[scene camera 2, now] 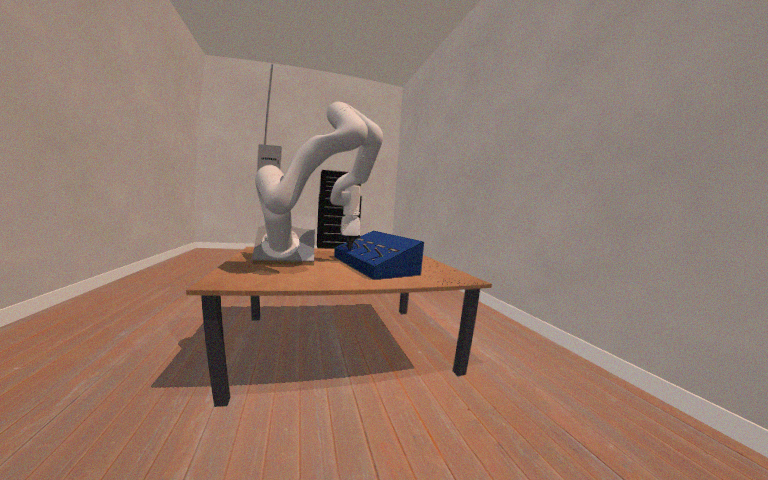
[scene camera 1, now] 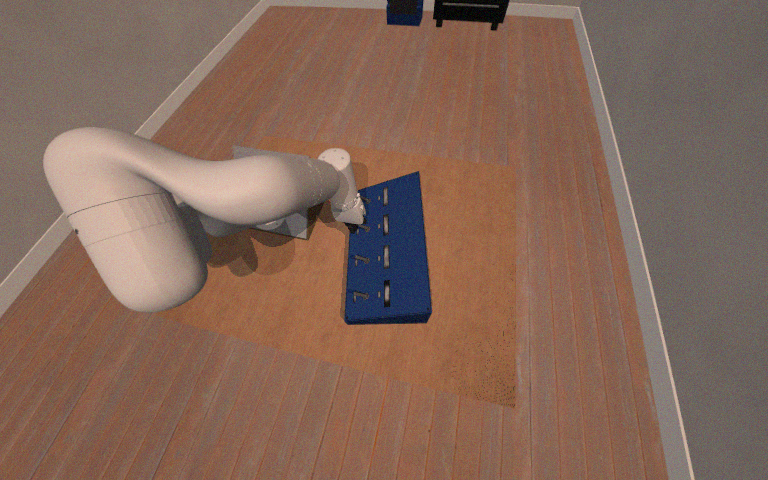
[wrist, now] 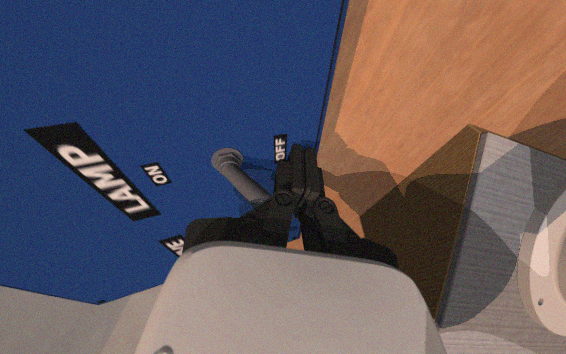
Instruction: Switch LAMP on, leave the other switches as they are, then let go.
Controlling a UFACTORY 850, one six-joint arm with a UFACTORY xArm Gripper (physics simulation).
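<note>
The blue switch panel (scene camera 1: 410, 243) (scene camera 2: 399, 266) (wrist: 175, 65) stands on the table, with a row of grey levers. The LAMP lever (scene camera 1: 365, 228) (wrist: 245, 182) rises from its round base between the ON label (wrist: 156, 174) and the OFF label (wrist: 280, 148). In the wrist view it leans down and right, and its tip is hidden behind the near finger. The LAMP label (wrist: 95, 172) lies beyond ON. My gripper (scene camera 1: 353, 227) (scene camera 2: 350, 246) (wrist: 297, 160) is shut and empty, low at the panel's edge beside the lever, on its OFF side. Whether they touch is unclear.
Other levers (scene camera 1: 361, 259) (scene camera 1: 360, 295) stand nearer scene camera 1, and another lever (scene camera 1: 365, 199) stands farther away. Part of a neighbouring label (wrist: 174, 245) shows beside my gripper. The robot's grey base plate (scene camera 2: 305, 249) (wrist: 465, 240) stands on the table (scene camera 2: 271, 283).
</note>
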